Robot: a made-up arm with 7 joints.
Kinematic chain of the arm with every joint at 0, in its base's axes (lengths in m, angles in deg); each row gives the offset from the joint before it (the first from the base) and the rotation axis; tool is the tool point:
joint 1: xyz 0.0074 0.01 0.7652 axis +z
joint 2: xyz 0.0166 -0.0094 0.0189 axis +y
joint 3: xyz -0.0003 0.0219 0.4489 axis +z
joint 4: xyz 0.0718 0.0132 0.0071 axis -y
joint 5: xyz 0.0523 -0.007 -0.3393 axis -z
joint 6: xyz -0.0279 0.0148 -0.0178 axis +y
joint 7: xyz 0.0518 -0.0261 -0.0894 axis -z
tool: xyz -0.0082 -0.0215 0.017
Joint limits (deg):
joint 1: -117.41..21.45
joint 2: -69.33..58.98
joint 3: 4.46..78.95
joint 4: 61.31..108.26
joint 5: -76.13..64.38
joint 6: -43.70..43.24
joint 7: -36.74..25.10
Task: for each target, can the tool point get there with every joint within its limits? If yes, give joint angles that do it. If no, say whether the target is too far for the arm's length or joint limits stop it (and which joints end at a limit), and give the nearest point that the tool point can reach.
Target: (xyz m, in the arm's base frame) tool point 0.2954 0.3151 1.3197
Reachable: yes | joints -11.67 -22.18 44.70 78.01 -29.21 27.82 -27.16
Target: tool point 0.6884 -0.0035 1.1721
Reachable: yes | joints -20.48 20.69 28.43 98.13 -8.44 11.11 -22.65
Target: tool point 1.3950 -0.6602 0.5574
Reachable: no: too far | nearest point 0.7622 -0.3546 0.7266 | short by 0.723 m
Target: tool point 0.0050 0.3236 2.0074
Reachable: no: too far | nearest point 0.0096 0.2212 1.5841 | short by 0.436 m
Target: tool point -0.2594 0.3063 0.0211
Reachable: no: joint limits stop it (at a limit: joint 1, joint 2, joint 4, joint 6) | nearest point 0.3103 0.4092 0.5714 | short by 0.799 m
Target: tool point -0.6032 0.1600 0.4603
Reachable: no: joint limits stop it (at a limit: joint 1, joint 2, joint 3, joint 4, joint 5, joint 6, joint 7) | nearest point -0.4561 0.3218 0.9373 | short by 0.525 m
